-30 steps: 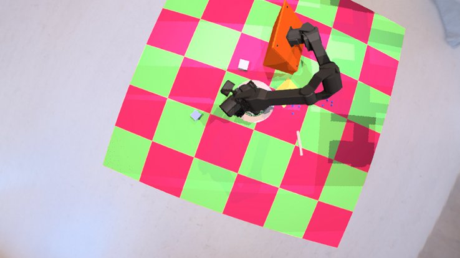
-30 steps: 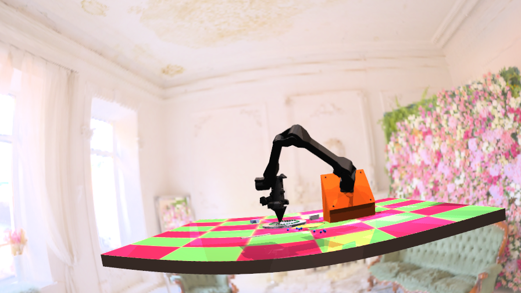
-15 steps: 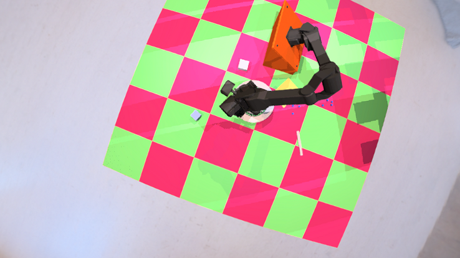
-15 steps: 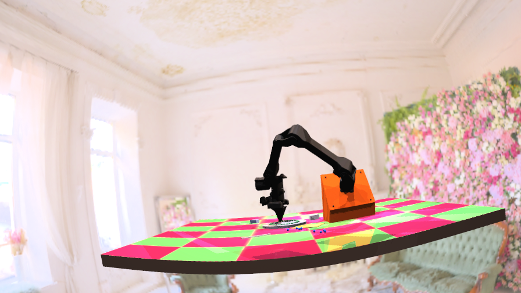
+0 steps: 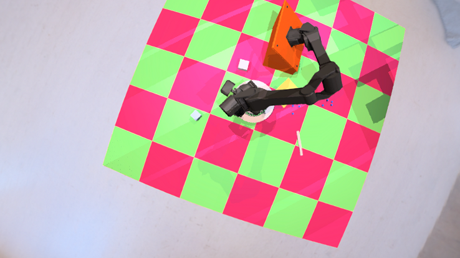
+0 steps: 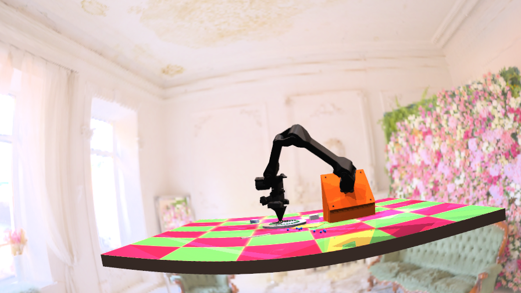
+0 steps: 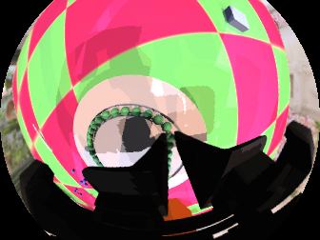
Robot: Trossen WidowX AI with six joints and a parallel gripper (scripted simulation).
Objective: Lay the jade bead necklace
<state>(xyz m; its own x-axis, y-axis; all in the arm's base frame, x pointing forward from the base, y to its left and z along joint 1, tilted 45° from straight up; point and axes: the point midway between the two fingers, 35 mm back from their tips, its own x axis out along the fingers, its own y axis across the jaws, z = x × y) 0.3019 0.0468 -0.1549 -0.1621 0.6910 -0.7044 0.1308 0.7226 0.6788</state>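
Now: gripper tip 20 mm past the round bead board, 50 mm to the right of it and 10 mm above it. Round my gripper tip: pale blue cube 150 mm ahead, 160 mm to the right, 10 mm below; then white cube 160 mm behind, 60 mm to the right; then yellow patch 130 mm behind, 180 mm to the left, 20 mm below.
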